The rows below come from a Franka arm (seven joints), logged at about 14 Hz.
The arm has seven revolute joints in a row. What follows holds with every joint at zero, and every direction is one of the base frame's. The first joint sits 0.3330 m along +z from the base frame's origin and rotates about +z. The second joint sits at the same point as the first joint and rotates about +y. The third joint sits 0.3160 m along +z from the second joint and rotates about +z. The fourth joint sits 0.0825 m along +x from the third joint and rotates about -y. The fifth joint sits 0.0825 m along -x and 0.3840 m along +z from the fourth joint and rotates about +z. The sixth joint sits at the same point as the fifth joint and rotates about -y. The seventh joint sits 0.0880 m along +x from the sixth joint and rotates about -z. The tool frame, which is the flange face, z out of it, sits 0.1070 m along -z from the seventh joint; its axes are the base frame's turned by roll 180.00, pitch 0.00 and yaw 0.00 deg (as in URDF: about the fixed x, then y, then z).
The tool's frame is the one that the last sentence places.
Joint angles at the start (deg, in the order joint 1, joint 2, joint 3, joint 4, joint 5, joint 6, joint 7):
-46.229, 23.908, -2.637, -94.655, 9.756, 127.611, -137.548
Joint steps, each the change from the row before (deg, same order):
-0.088, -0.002, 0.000, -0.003, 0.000, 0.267, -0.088
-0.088, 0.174, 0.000, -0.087, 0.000, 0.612, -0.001
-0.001, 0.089, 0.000, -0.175, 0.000, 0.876, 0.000
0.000, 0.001, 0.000, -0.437, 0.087, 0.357, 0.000
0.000, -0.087, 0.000, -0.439, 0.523, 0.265, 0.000
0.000, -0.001, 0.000, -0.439, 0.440, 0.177, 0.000
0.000, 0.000, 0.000, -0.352, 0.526, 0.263, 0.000
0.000, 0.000, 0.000, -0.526, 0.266, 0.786, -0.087
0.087, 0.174, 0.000, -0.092, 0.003, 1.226, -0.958
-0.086, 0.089, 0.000, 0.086, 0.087, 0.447, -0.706
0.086, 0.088, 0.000, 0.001, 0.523, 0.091, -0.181
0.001, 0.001, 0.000, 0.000, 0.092, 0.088, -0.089
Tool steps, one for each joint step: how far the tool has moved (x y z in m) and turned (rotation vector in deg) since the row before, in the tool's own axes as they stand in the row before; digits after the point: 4 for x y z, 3 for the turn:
-0.0011, -0.0004, -0.0005, -0.177, -0.214, -0.002
-0.0015, -0.0006, 0.0017, -0.211, -0.303, 0.115
-0.0008, 0.0002, 0.0010, -0.392, -0.477, 0.033
0.0007, -0.0015, 0.0028, 0.036, 0.068, 0.113
0.0009, -0.0013, 0.0019, -0.215, 0.306, 0.385
0.0010, -0.0016, 0.0030, -0.040, 0.379, 0.345
0.0007, -0.0011, 0.0022, -0.209, 0.302, 0.392
0.0003, -0.0014, 0.0027, -0.280, -0.110, 0.166
-0.0007, 0.0014, 0.0010, -0.616, -0.727, -1.005
-0.0016, 0.0001, -0.0004, -0.333, -0.316, -0.566
0.0008, 0.0007, 0.0010, -0.287, 0.255, 0.103
-0.0001, 0.0001, -0.0001, -0.108, -0.023, -0.027

